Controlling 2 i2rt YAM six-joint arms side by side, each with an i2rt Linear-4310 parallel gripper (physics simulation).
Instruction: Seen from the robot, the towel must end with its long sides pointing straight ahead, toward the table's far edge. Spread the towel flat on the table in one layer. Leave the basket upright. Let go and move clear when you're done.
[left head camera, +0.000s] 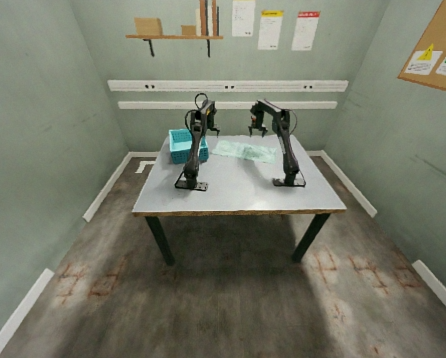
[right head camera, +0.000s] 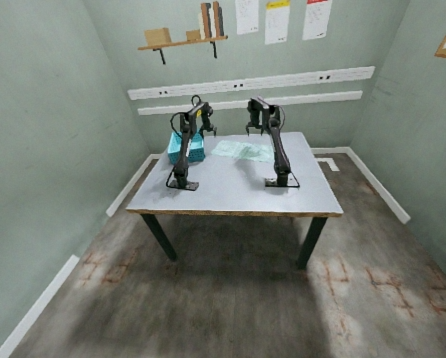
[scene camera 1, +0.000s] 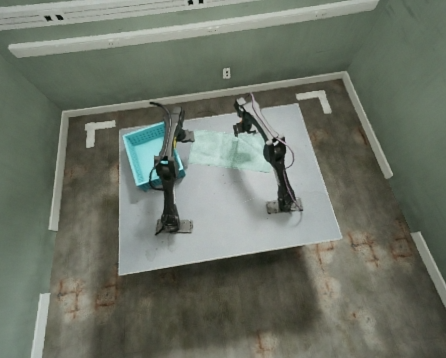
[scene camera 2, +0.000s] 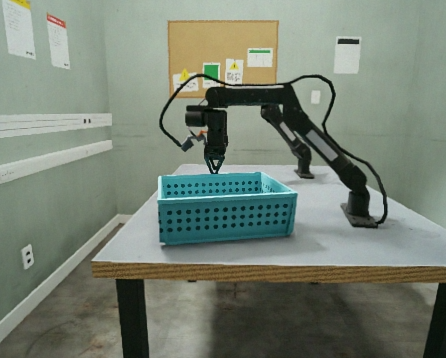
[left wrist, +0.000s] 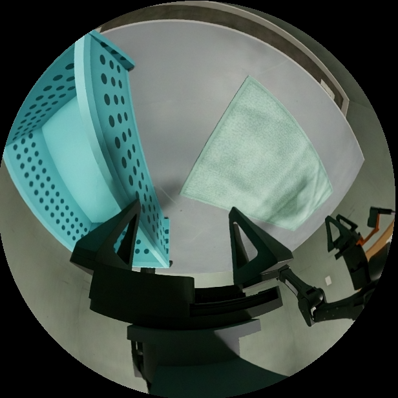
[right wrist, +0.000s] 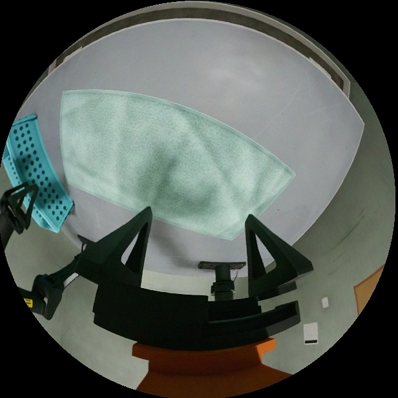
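The pale green towel (left head camera: 239, 150) (right head camera: 235, 149) (scene camera 1: 212, 150) (left wrist: 255, 155) (right wrist: 115, 135) lies spread on the table, its long sides running roughly left to right, with shallow ripples. The teal basket (left head camera: 179, 156) (right head camera: 196, 154) (scene camera 1: 145, 162) (scene camera 2: 225, 217) (left wrist: 75, 150) (right wrist: 42, 182) stands upright left of it. My left gripper (left head camera: 210, 133) (right head camera: 208, 134) (scene camera 2: 215, 172) (left wrist: 186, 206) is open and empty, pointing down above the table between the basket and the towel's left end. My right gripper (left head camera: 257, 134) (right head camera: 254, 133) (right wrist: 200, 214) is open and empty, pointing down above the towel's right half.
The grey table (left head camera: 225, 197) (scene camera 1: 225, 220) carries both arm bases (scene camera 1: 175, 226) (scene camera 1: 284, 206) on its near side. The left arm passes over the basket's right side in scene camera 1. A wall with white rails (left head camera: 227, 86) stands behind the far edge.
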